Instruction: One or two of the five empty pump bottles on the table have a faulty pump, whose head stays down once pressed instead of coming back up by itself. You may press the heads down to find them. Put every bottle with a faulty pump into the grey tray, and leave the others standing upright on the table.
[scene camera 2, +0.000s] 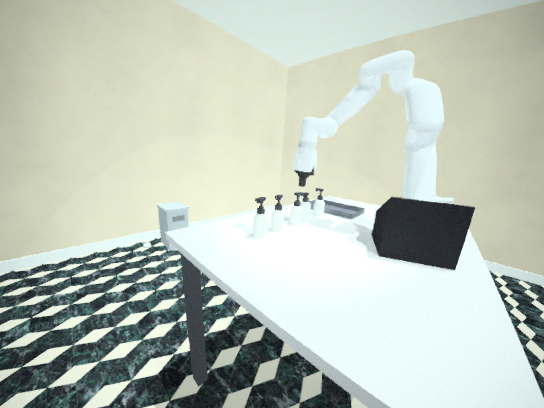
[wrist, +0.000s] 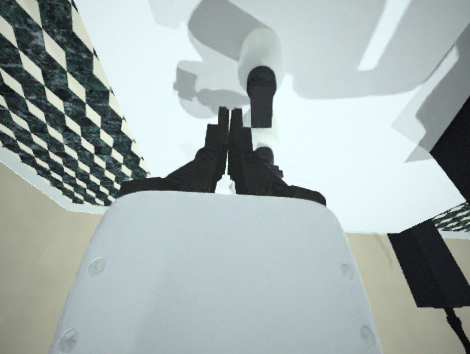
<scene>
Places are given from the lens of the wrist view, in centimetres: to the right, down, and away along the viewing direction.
my gripper (wrist: 228, 124): 0, -4, 14
pump bottle (wrist: 261, 69): 2, -10, 16
pump bottle (wrist: 265, 141): 4, -5, 25
</scene>
